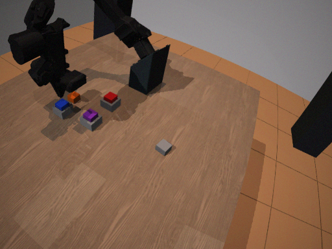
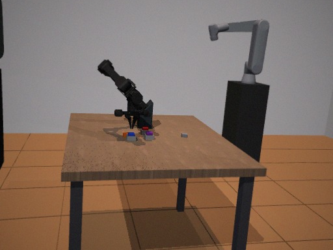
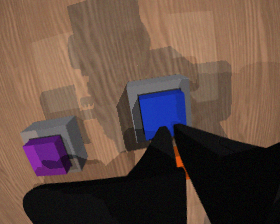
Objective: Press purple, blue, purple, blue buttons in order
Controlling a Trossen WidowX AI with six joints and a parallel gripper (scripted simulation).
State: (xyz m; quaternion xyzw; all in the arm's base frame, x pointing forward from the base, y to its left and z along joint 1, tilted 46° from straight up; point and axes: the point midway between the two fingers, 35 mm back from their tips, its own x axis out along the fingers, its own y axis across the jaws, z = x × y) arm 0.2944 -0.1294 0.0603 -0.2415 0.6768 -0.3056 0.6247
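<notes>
My gripper tip is 30 mm above the blue button. Round my gripper tip: red button 120 mm behind, 110 mm to the left, 30 mm below; small orange block 70 mm behind, 50 mm below, 20 mm to the right; purple button 100 mm to the left, 30 mm below, 20 mm behind.
</notes>
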